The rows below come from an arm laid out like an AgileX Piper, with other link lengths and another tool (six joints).
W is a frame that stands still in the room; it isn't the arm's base.
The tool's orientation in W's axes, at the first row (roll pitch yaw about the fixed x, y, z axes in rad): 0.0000 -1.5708 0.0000
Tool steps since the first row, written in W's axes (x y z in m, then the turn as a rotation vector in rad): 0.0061 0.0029 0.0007 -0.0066 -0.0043 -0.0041; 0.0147 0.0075 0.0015 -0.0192 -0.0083 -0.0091; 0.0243 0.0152 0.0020 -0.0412 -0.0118 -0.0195; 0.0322 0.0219 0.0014 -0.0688 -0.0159 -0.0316
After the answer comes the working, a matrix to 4 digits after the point.
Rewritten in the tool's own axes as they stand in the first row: 0.0007 0.0029 -0.0061 -0.0041 -0.0043 0.0066; 0.0015 0.0075 -0.0147 -0.0091 -0.0083 0.0192; 0.0020 0.0152 -0.0243 -0.0195 -0.0118 0.0412; 0.0014 0.0219 -0.0322 -0.0316 -0.0159 0.0688
The tool's axes in the first row as the columns of a matrix, in W's axes (rounded; the answer above uses it unrounded):
0.0000 0.0000 -1.0000
0.0000 1.0000 0.0000
1.0000 0.0000 0.0000

